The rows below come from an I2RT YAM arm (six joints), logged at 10 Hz.
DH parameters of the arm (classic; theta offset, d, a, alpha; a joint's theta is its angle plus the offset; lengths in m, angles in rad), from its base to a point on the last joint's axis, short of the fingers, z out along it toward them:
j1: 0 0.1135 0.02 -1.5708
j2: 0 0 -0.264 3.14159
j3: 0.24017 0 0.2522 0
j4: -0.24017 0 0.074 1.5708
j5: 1.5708 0 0 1.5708
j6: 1.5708 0.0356 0 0
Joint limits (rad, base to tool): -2.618..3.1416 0..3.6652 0..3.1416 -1.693..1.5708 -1.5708..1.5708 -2.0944..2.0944
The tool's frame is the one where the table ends.
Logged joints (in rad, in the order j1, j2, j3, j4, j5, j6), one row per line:
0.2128 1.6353 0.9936 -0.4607 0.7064 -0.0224
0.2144 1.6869 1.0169 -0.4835 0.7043 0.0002
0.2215 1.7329 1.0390 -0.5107 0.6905 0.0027
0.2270 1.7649 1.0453 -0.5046 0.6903 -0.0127
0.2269 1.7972 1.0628 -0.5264 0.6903 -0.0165
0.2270 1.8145 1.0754 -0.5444 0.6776 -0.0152
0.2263 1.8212 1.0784 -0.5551 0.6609 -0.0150
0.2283 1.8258 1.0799 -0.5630 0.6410 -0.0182
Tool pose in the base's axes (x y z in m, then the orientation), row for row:
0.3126 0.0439 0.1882 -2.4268 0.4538 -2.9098
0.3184 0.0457 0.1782 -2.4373 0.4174 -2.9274
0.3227 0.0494 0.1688 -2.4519 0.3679 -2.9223
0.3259 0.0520 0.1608 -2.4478 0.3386 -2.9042
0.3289 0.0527 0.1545 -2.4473 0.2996 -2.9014
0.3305 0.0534 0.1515 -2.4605 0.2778 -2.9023
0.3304 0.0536 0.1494 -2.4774 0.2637 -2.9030
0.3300 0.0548 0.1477 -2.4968 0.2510 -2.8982
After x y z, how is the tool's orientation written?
As angles about the fixed x, y, z axes (roll, pitch, yaw), in radians.
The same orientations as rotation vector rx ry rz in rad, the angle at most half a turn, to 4 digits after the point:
-0.0746 2.4950 -0.8561
-0.0746 2.5336 -0.8661
-0.1108 2.5794 -0.8673
-0.1481 2.5961 -0.8791
-0.1724 2.6262 -0.8964
-0.1862 2.6504 -0.8893
-0.1969 2.6703 -0.8737
-0.2144 2.6883 -0.8522

